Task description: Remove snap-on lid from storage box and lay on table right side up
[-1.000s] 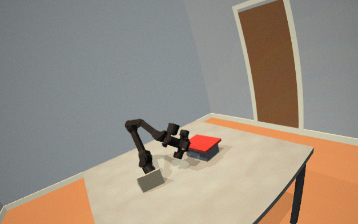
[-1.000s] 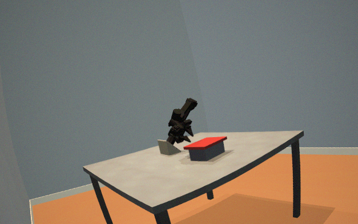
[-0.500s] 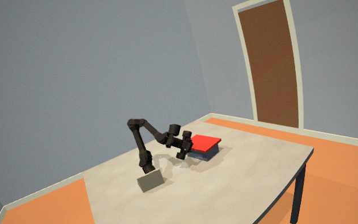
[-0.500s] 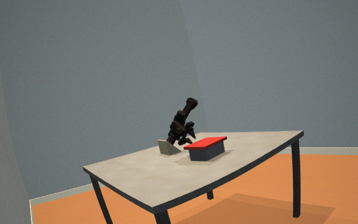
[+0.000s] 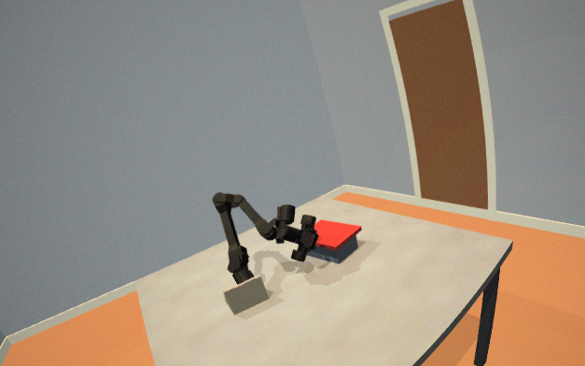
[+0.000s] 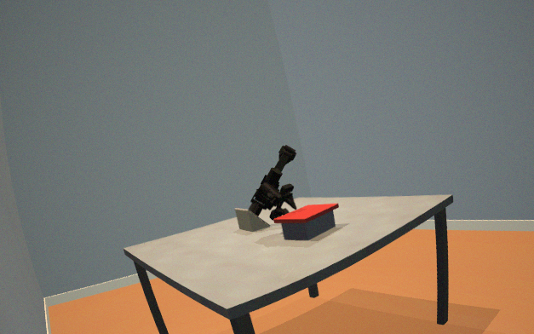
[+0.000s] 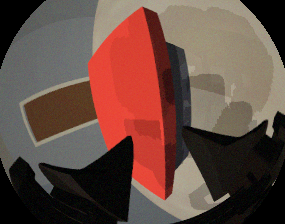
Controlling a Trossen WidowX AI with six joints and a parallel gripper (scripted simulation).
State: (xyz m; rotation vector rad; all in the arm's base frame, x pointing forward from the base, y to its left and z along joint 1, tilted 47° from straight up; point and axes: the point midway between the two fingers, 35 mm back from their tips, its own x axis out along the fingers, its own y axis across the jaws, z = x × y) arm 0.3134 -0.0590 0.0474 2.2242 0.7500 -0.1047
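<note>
The red lid lies 7 cm ahead of my gripper tip and 1 cm to the left of it. Also, from my gripper tip: storage box: 7 cm ahead, 4 cm below, 1 cm to the left.
</note>
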